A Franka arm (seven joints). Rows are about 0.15 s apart.
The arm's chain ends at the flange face. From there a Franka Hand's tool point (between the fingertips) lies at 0.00 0.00 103.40 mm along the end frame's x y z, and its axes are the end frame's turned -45 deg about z.
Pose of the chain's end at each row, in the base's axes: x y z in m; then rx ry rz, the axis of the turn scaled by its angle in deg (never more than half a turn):
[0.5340 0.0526 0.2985 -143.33 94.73 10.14]
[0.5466 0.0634 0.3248 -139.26 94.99 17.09]
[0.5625 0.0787 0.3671 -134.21 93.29 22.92]
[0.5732 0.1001 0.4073 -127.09 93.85 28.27]
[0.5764 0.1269 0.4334 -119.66 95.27 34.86]
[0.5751 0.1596 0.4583 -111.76 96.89 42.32]
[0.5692 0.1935 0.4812 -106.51 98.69 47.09]
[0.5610 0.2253 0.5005 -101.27 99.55 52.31]
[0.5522 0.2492 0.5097 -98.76 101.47 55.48]
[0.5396 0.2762 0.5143 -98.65 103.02 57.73]
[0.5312 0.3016 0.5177 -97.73 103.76 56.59]
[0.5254 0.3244 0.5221 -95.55 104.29 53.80]
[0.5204 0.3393 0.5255 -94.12 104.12 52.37]
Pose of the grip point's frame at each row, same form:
[0.5317 0.0711 0.1968 -166.95 32.34 4.77]
[0.5402 0.0906 0.2252 -162.04 33.85 9.62]
[0.5546 0.1164 0.2711 -155.93 34.01 12.58]
[0.5654 0.1481 0.3161 -148.97 36.99 15.12]
[0.5674 0.1847 0.3481 -141.87 40.75 19.23]
[0.5646 0.2267 0.3803 -134.36 44.76 24.34]
[0.5579 0.2656 0.4079 -129.69 48.02 27.90]
[0.5487 0.3026 0.4330 -124.68 50.40 31.76]
[0.5384 0.3281 0.4443 -122.69 52.78 34.70]
[0.5229 0.3547 0.4491 -122.75 53.99 37.30]
[0.5165 0.3800 0.4519 -122.40 55.05 36.15]
[0.5160 0.4033 0.4559 -121.19 56.52 33.00]
[0.5142 0.4188 0.4597 -120.14 57.02 31.19]

